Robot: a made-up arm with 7 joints.
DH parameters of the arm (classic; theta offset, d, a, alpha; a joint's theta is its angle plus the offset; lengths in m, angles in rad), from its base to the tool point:
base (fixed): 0 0.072 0 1.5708
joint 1: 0 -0.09 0.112 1.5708
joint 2: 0 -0.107 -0.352 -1.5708
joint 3: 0 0.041 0.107 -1.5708
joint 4: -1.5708 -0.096 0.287 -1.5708
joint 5: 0 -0.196 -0.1 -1.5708
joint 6: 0 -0.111 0.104 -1.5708
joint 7: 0 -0.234 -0.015 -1.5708
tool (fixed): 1.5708 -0.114 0 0
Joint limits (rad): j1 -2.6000..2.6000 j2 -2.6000..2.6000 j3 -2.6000..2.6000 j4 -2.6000..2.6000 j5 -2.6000..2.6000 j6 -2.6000..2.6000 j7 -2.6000..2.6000
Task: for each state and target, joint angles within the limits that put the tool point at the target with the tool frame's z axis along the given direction. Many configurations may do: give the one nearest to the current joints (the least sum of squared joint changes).
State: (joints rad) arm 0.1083 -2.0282 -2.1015 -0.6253 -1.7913 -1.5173 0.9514
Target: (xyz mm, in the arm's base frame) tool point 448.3 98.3 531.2 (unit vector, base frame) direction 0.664 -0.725 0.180
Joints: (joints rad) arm -0.1858 -2.6000 -2.5839 -1.3910 -2.3200 -1.1168 0.2112
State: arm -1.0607 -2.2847 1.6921 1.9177 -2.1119 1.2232 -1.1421
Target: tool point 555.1 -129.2 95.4 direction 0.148 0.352 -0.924
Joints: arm -0.7980 -2.2055 1.6041 1.7480 -1.9954 1.0135 -1.0083
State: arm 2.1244 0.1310 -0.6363 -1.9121 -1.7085 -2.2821 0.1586
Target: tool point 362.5 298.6 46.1 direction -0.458 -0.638 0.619
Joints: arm 1.9851 -0.2327 -0.1625 -2.3798 -1.1935 -2.1883 -0.1864
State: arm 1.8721 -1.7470 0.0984 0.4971 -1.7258 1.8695 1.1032
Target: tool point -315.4 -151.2 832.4 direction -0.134 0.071 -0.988
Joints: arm 1.9744 -2.1303 -0.0118 0.4740 -1.5837 2.1689 1.1882
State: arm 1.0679 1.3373 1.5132 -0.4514 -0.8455 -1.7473 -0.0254
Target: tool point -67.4 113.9 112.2 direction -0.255 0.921 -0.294
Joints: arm 1.3707 0.6634 1.4266 -0.1256 -0.5490 -1.5427 -0.0043
